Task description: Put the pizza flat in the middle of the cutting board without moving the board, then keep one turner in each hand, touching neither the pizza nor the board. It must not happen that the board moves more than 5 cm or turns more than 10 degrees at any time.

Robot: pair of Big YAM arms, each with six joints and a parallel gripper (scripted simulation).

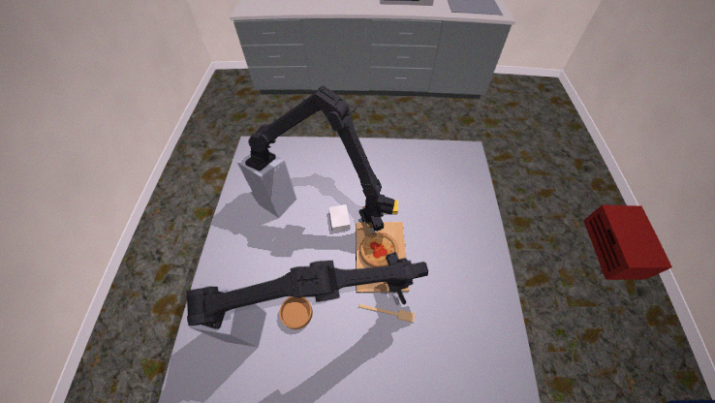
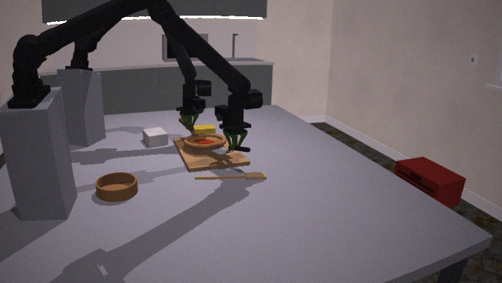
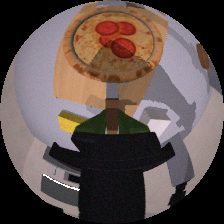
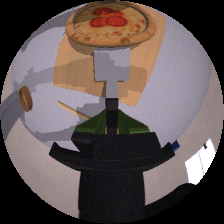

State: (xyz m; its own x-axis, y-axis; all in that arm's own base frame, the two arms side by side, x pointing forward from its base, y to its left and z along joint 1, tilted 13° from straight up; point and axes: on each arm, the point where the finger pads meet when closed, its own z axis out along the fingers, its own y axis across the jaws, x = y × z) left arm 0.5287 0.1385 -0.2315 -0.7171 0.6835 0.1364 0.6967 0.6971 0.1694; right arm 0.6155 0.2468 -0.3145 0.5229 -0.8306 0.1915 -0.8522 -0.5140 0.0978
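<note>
Right now the wooden spatula is 1 cm behind my right hand, 10 cm to the right of it and 7 cm below it. Round my right hand: black-handled turner: 1 cm to the left, 1 cm below; then pizza: 8 cm behind, 19 cm to the left, 3 cm below; then wooden cutting board: 7 cm behind, 17 cm to the left, 7 cm below.
</note>
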